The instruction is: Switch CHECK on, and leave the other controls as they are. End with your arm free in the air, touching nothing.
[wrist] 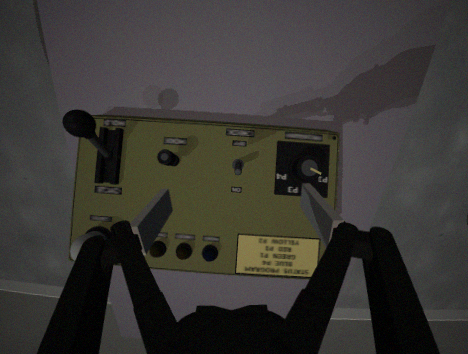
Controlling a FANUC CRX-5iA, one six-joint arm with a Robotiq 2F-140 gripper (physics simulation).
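Frame: origin at the arm's base, x down, y back, z left, level; millimetres.
Where they show: gripper, fingertip midpoint: (235,197).
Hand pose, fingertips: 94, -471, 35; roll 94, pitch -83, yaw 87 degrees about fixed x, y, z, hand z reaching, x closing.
Things, the pixels of their top centre, and the offset from my fingertips, as dx, dy, dz. "spot": a spot on its surface instead. Level surfaces: height alone.
- CHECK toggle switch, surface spot: (238,166) spot: +111, +1, +4
- olive control panel, surface height: dx +115
- black-knobbed lever, top centre: (68,124) +72, +56, -237
- MODE knob, top centre: (163,159) +103, +6, -117
- PROGRAM dial, top centre: (310,172) +110, -1, +124
- yellow status plate, surface spot: (278,255) spot: +86, -157, +89
The CHECK toggle switch (238,166) stands on the olive control panel (200,210), between its OFF label (239,143) above and its ON label (236,190) below in the view. Its small grey lever leans toward the ON label. My gripper (235,197) is wide open and empty, with one finger on each side of the switch in the view. It hangs above the panel and the fingers are apart from the lever. The fingers and arm linkage hide parts of the panel's lower edge.
A black-knobbed lever (80,123) sticks up at the panel's left, beside the MODE knob (168,157). The PROGRAM dial (309,168) is at the right. Several dark round lamps (210,252) and a yellow status plate (278,255) lie along the lower side.
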